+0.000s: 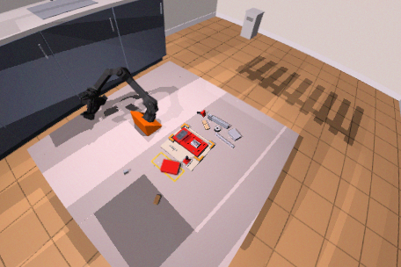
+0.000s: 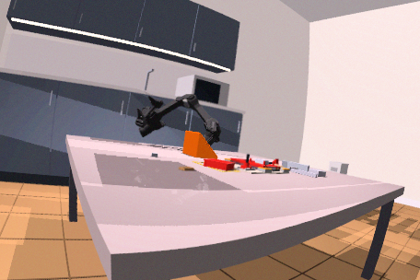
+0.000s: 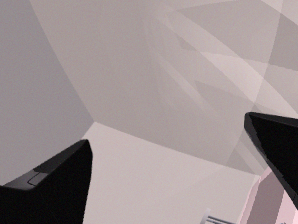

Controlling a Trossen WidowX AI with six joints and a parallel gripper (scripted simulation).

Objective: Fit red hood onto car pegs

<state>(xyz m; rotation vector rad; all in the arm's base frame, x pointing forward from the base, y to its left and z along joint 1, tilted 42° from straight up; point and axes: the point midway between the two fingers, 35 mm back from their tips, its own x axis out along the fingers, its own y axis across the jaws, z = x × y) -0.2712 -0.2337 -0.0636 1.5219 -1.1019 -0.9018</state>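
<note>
Right now my gripper tip is 540 mm short of the red hood, 210 mm above it and 90 mm to the right of it. From my gripper tip the other things lie so: small brown block: 600 mm ahead, 230 mm below, 100 mm to the right; small grey bit: 360 mm ahead, 220 mm below, 80 mm to the right.
</note>
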